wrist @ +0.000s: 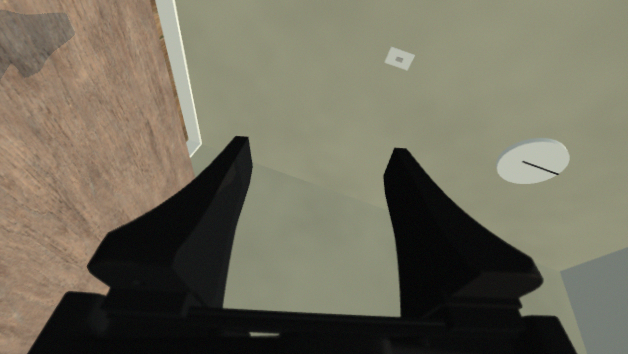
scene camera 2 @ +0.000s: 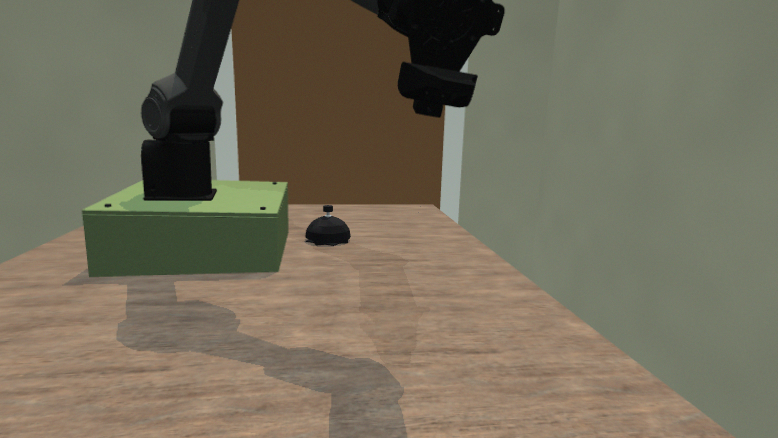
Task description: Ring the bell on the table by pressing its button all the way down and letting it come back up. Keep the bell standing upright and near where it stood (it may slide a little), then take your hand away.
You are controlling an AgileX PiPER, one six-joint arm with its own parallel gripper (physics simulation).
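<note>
The bell [scene camera 2: 327,231] is a black dome standing upright on the wooden table, to the right of the green box in the scene view. Its small black button [scene camera 2: 327,208] stands raised above the dome, with a short silver stem showing beneath it. My gripper [scene camera 2: 429,107] [wrist: 320,157] is high above the table, up and to the right of the bell in the scene view, well apart from it. In the wrist view its two black fingers stand wide apart with nothing between them, so it is open. The bell does not show in the wrist view.
The arm's base stands on a green box [scene camera 2: 185,244] on the wooden table [scene camera 2: 489,348] [wrist: 100,165], left of the bell. A brown door [scene camera 2: 337,108] is behind. A wall runs along the right, and a white wall disc [wrist: 533,161] shows in the wrist view.
</note>
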